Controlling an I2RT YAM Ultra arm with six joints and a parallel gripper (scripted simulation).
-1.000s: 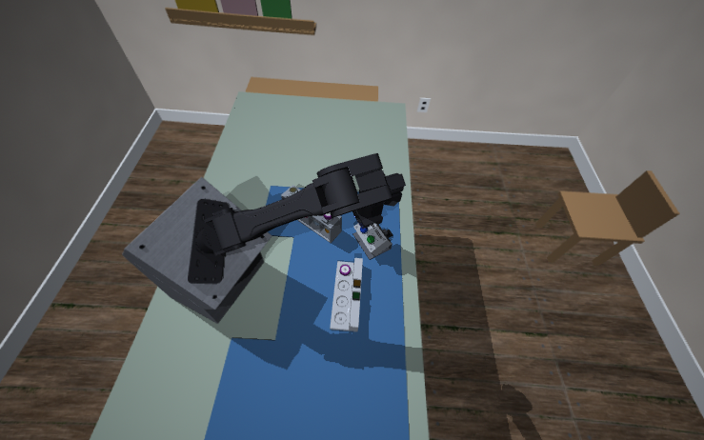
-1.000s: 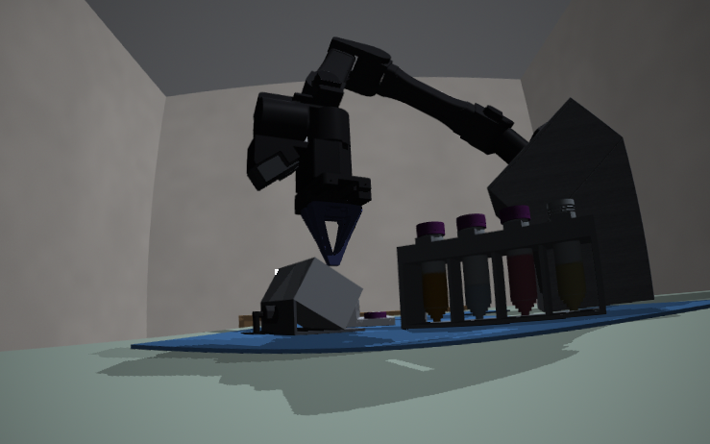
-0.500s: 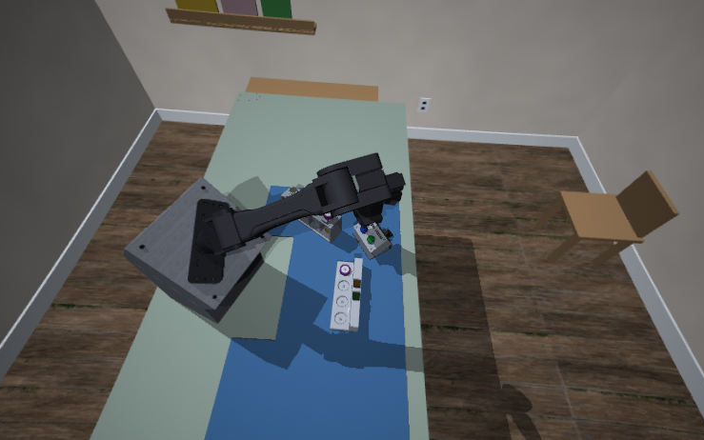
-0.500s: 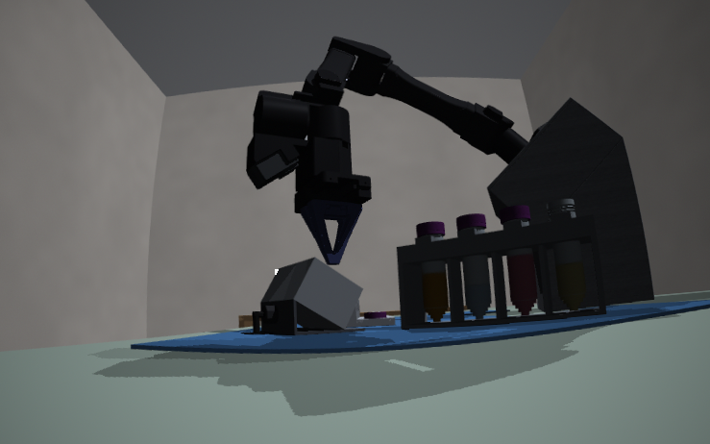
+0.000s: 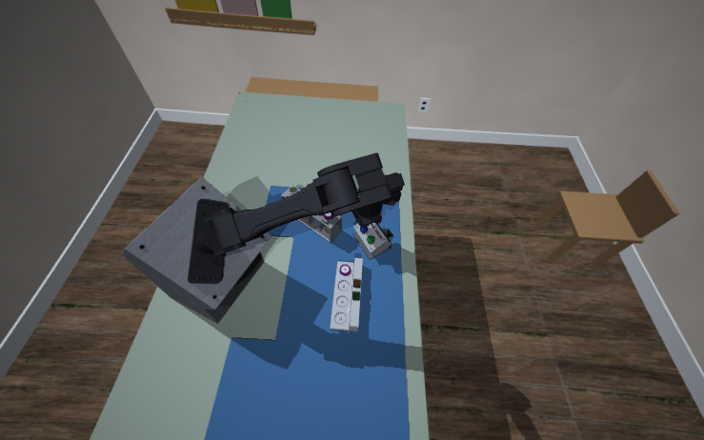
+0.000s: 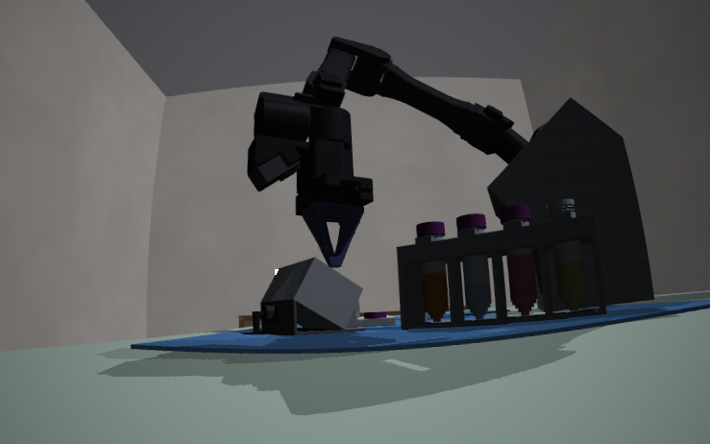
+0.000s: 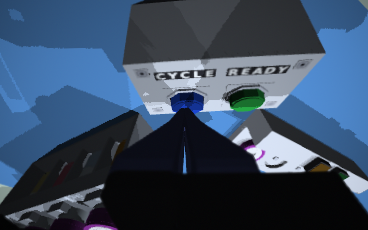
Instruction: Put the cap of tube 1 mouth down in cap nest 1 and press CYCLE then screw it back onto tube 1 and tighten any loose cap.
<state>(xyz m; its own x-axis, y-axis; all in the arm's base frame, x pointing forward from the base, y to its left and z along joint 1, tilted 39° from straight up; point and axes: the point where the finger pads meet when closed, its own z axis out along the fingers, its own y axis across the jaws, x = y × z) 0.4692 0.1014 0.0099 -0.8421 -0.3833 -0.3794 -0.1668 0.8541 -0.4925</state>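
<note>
My hand is 2 cm above the blue cycle key. Also, from my hand: green ready key (1 cm ahead, 5 cm to the right, 2 cm below); then key desk (2 cm ahead, 3 cm to the right, 3 cm below); then threaded neck of tube 1 (20 cm behind, 17 cm to the left, 3 cm above).
</note>
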